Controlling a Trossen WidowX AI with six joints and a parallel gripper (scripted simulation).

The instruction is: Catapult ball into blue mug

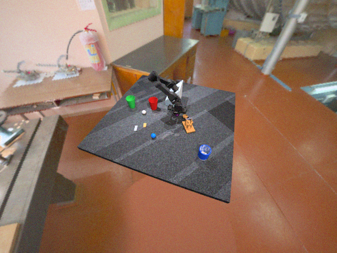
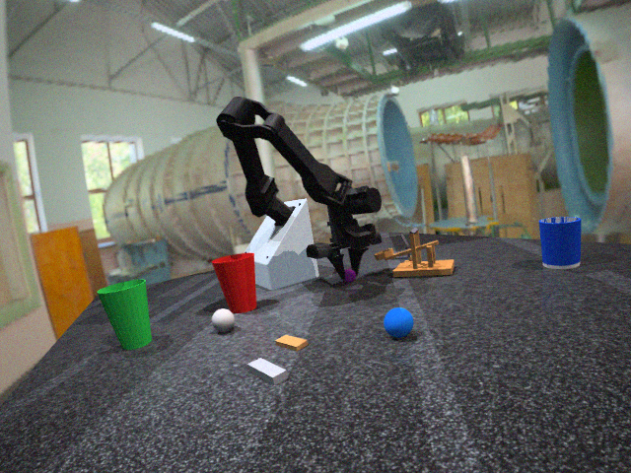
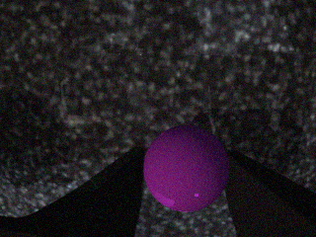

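The catapult is 8 cm ahead of my gripper tip, 13 cm to the left of it and 4 cm above it. The rest, counted from my gripper tip: red cup: 5 cm behind, 27 cm to the right, 2 cm above; then orange block: 21 cm ahead, 27 cm to the right; then purple ball: 1 cm above.
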